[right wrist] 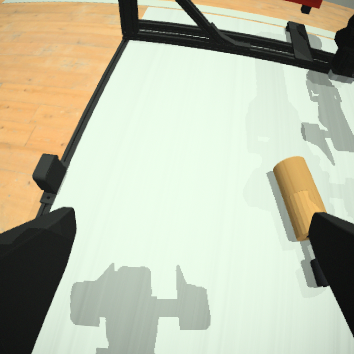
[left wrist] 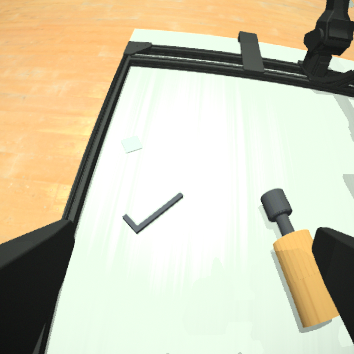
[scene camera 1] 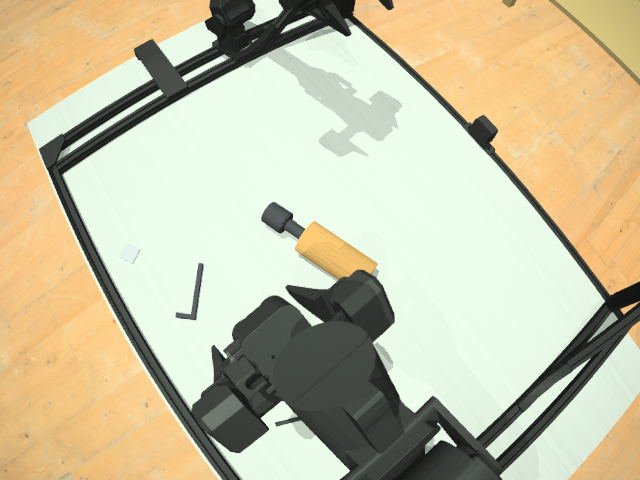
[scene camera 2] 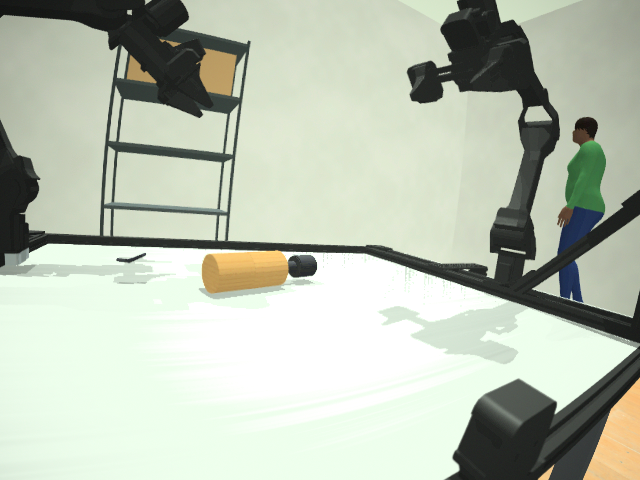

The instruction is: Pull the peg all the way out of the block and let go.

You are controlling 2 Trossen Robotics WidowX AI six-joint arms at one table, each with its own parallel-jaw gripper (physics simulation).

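Places are measured from the left arm's base along level axes (x ahead, y left, z up), in metres.
Pixels of known places: left gripper, fingertip midpoint: (left wrist: 197,237) (scene camera 2: 206,112); right gripper, fingertip midpoint: (right wrist: 196,222) (scene camera 1: 371,21) (scene camera 2: 439,92); left arm's base, link origin: (right wrist: 340,67) (scene camera 2: 3,249); right arm's base, link origin: (left wrist: 311,69) (scene camera 1: 231,43) (scene camera 2: 506,283).
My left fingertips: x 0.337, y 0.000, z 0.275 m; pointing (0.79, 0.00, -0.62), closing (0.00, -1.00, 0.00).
Observation:
Ahead of a thing's pixels: the offset from my left fingertips to its top centre. "*": to the spot under its first point.
The orange-yellow cylindrical block @[dy -0.183, dx +0.047, dz -0.238 m] (scene camera 1: 336,250) (scene camera 2: 245,271) (left wrist: 302,275) (right wrist: 295,187) lies on its side on the table. The dark peg @[dy -0.165, dx +0.119, dz -0.247 m] (scene camera 1: 277,217) (scene camera 2: 303,265) (left wrist: 276,204) (right wrist: 318,273) sticks out of one end; its thick head and a short stretch of thin shaft show, and the rest is hidden in the block. My left gripper (scene camera 1: 251,317) (scene camera 2: 205,110) (left wrist: 197,237) is open and empty, high above the table; one finger overlaps the block in the left wrist view. My right gripper (right wrist: 196,222) is open and empty, raised; one finger partly covers the peg in the right wrist view.
A dark L-shaped bar @[dy +0.031, dx +0.162, dz -0.286 m] (scene camera 1: 196,294) (scene camera 2: 131,257) (left wrist: 160,212) and a pale square @[* dy +0.079, dx +0.286, dz -0.291 m] (scene camera 1: 129,253) (left wrist: 132,144) lie on the table. A black frame borders the table, with a dark boxy unit @[* dy -0.568, dx +0.046, dz -0.249 m] (scene camera 1: 483,130) (scene camera 2: 509,418) (right wrist: 49,172) on one side.

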